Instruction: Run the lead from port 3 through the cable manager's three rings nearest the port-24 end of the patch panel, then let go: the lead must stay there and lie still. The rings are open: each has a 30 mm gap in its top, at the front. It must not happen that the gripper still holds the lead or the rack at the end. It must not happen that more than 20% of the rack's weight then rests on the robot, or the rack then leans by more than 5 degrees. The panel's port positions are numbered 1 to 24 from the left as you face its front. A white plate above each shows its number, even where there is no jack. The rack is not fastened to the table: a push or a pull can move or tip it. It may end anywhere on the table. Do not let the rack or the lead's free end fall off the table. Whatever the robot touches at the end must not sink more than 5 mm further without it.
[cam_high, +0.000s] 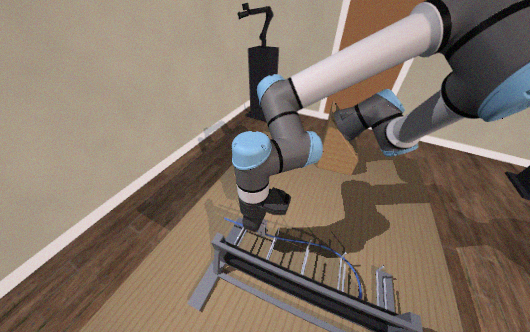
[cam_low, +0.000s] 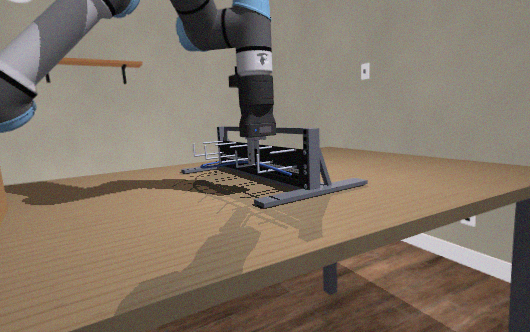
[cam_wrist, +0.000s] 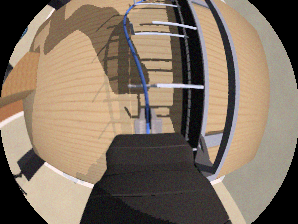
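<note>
My gripper is now 16 cm to the right of the grey rack, 8 cm short of it and 2 cm above it.
</note>
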